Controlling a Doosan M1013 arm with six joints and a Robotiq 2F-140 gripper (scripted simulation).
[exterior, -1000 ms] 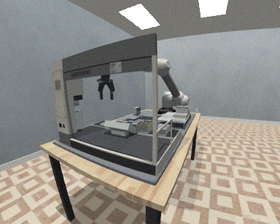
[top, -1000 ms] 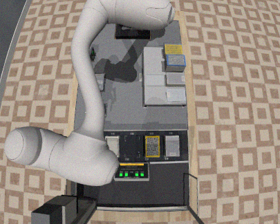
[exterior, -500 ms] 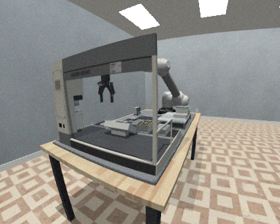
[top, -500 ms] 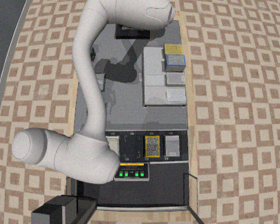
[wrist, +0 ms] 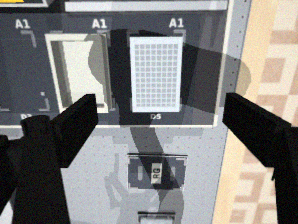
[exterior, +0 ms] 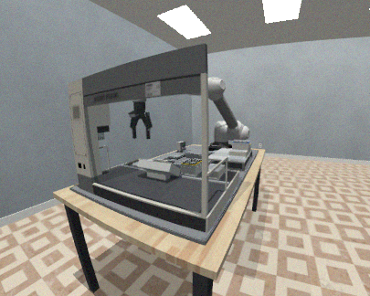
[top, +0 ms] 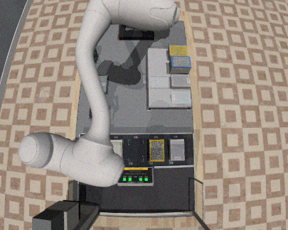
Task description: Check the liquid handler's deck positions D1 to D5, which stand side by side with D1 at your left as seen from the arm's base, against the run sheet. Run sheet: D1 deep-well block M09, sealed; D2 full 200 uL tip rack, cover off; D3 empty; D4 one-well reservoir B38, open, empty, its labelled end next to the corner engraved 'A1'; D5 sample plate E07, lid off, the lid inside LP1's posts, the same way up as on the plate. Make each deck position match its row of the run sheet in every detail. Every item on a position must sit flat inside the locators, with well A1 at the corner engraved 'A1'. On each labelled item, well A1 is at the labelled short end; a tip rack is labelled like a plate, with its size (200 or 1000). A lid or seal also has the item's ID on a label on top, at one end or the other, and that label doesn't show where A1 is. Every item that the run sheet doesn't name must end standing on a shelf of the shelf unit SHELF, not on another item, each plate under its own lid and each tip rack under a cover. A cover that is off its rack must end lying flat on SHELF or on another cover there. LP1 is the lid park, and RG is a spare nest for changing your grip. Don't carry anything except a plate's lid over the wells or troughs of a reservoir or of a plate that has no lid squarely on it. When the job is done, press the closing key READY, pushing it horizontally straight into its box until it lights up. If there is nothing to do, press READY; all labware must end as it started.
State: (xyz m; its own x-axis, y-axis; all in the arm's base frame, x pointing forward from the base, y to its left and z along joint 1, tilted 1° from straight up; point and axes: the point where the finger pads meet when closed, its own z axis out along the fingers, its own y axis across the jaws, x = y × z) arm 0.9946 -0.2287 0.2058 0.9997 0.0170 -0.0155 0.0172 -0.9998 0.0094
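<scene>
My hand is 180 mm above the white well plate. Also, from my hand: dark nest 250 mm behind, 10 mm to the right, 240 mm below; yellow tip rack 10 mm ahead, 380 mm to the left, 150 mm below; cream one-well reservoir 120 mm to the left, 180 mm below.
</scene>
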